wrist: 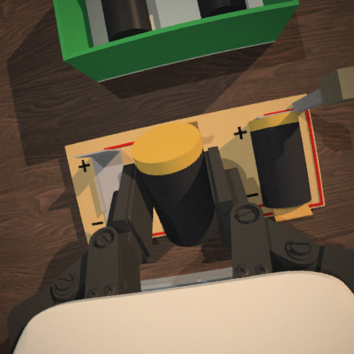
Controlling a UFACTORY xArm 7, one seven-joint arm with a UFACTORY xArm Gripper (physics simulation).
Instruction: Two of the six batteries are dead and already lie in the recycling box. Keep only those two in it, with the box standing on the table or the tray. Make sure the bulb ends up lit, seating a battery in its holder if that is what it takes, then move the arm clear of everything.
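My gripper is shut on a black battery with a yellow end. It holds the battery tilted over the middle of the yellow holder board, yellow end toward the top of the view, hiding the middle slot. The left slot shows bare metal clips, with a plus above and a minus below. Another battery lies in the right slot, yellow end at the plus side. The green recycling box stands beyond the board, with two dark batteries partly in view inside. The bulb does not show.
A grey lever with a tan block reaches over the board's upper right corner. A strip of the pale tray shows between the fingers and the gripper's body. The dark wooden table lies around the board.
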